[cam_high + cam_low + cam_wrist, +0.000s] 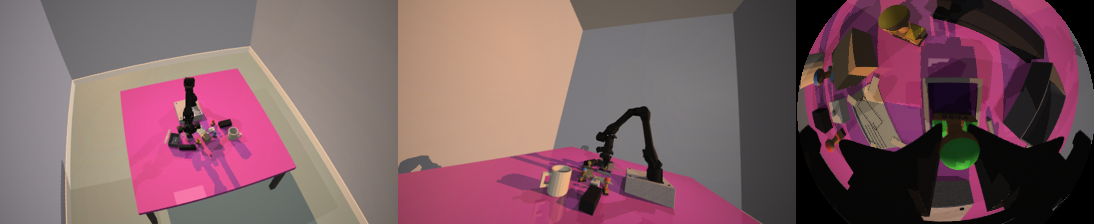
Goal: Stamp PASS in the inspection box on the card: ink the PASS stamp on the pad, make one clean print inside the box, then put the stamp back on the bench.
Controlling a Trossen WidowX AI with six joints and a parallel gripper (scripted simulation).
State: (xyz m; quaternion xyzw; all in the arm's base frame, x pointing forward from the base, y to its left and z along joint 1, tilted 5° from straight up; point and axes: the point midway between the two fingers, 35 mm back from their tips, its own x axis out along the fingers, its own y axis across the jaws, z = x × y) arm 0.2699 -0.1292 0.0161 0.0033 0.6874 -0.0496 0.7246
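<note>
The green-knobbed stamp lies right at my gripper tip. Round my gripper tip: yellow-knobbed stamp 10 cm ahead, 5 cm to the left, 2 cm below; then purple ink pad 3 cm below; then white card 12 cm to the left, 4 cm below, 1 cm behind.
</note>
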